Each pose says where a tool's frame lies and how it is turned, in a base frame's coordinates. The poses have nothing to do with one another.
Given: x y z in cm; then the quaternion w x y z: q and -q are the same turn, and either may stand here.
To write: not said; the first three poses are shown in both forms.
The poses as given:
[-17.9 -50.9 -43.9 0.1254 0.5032 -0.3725 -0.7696]
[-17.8 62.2 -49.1 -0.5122 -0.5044 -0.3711 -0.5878]
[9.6 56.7 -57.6 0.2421 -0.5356 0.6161 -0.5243]
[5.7 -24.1 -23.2 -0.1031 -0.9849 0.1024 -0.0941]
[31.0 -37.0 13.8 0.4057 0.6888 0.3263 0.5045]
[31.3 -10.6 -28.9 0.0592 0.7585 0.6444 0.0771]
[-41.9 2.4 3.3 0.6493 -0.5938 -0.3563 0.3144]
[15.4 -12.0 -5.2 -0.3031 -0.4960 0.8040 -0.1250]
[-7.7 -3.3 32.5 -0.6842 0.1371 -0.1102 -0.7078]
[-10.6 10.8 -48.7 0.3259 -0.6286 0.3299 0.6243]
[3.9 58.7 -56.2 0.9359 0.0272 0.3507 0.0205]
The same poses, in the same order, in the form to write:
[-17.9 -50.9 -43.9 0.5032 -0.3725 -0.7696 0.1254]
[-17.8 62.2 -49.1 0.5044 0.3711 0.5878 0.5122]
[9.6 56.7 -57.6 -0.5356 0.6161 -0.5243 0.2421]
[5.7 -24.1 -23.2 0.9849 -0.1024 0.0941 0.1031]
[31.0 -37.0 13.8 0.6888 0.3263 0.5045 0.4057]
[31.3 -10.6 -28.9 0.7585 0.6444 0.0771 0.0592]
[-41.9 2.4 3.3 -0.5938 -0.3563 0.3144 0.6493]
[15.4 -12.0 -5.2 0.4960 -0.8040 0.1250 0.3031]
[-7.7 -3.3 32.5 -0.1371 0.1102 0.7078 0.6842]
[-10.6 10.8 -48.7 -0.6286 0.3299 0.6243 0.3259]
[3.9 58.7 -56.2 0.0272 0.3507 0.0205 0.9359]

